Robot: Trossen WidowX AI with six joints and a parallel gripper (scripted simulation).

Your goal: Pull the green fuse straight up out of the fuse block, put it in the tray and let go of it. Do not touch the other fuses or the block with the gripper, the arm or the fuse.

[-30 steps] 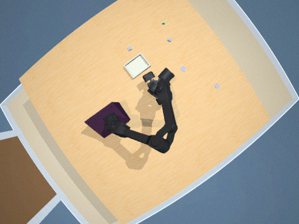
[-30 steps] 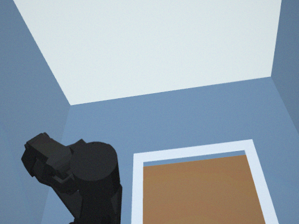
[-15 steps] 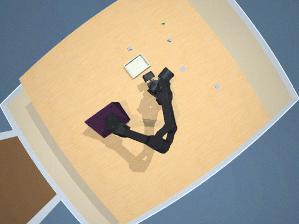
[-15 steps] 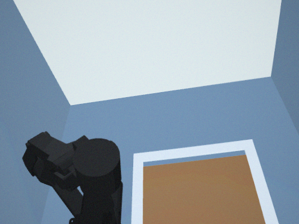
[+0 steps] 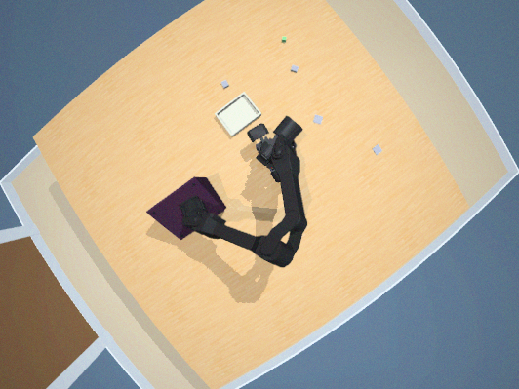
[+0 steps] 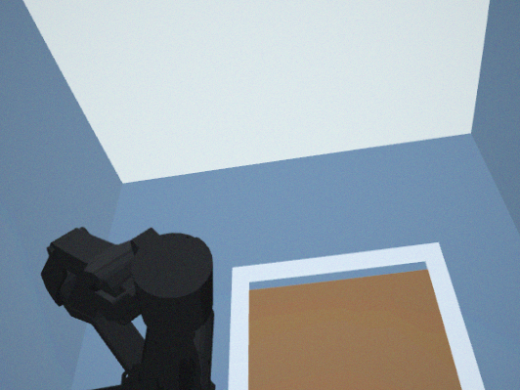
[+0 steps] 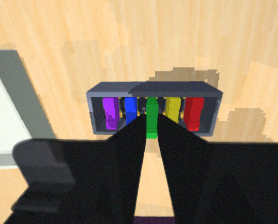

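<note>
Now: the blue fuse 2 cm to the left of my gripper tip and 2 cm below it. Also, from my gripper tip: green fuse: 1 cm below; purple fuse: 4 cm to the left, 2 cm below; yellow fuse: 2 cm to the right, 2 cm below.
</note>
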